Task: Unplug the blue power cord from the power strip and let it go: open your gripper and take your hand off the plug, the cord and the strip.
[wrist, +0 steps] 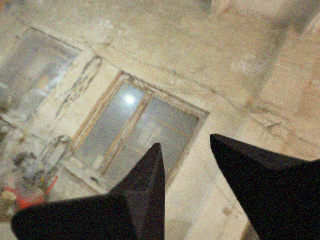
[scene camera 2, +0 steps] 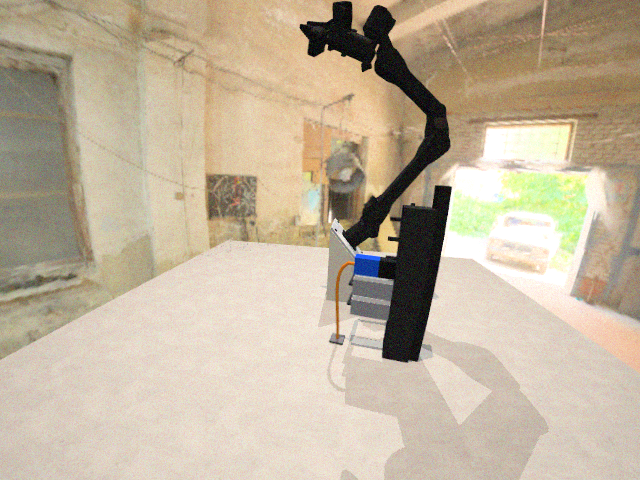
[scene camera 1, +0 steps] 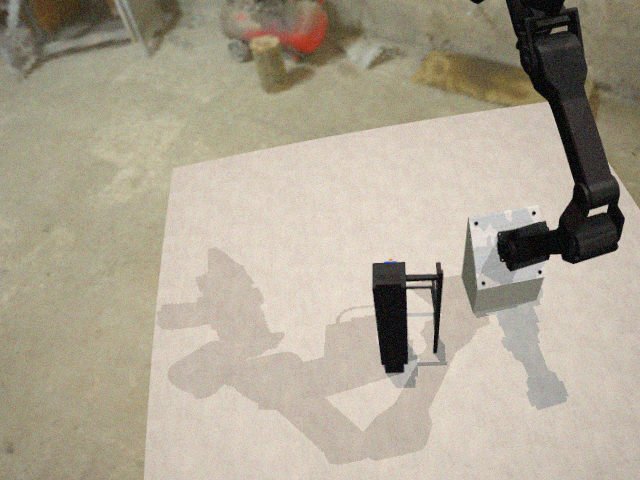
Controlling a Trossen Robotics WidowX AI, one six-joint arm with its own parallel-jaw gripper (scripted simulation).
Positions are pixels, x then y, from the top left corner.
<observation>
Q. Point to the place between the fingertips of my gripper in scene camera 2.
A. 303,24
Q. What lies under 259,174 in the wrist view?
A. My gripper.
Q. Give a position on a blue plug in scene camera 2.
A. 365,265
</observation>
